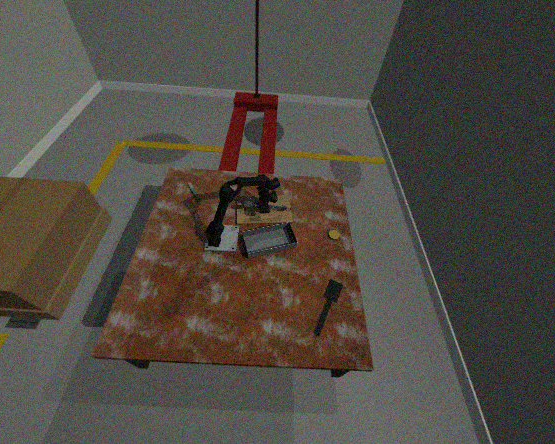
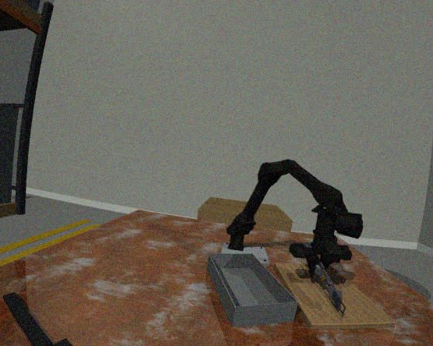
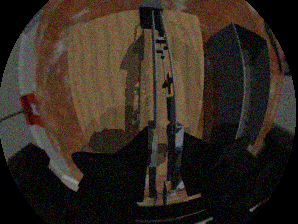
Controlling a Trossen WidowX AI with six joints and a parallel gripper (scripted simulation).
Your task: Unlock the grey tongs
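My gripper tip is 40 mm to the right of the wooden board and 40 mm above it. From my gripper tip the other things lie so: yellow disc: 470 mm ahead, 110 mm to the right, 40 mm below; then grey roasting tin: 220 mm to the right, 70 mm ahead, 20 mm below; then black spatula: 560 mm to the right, 430 mm ahead, 40 mm below.
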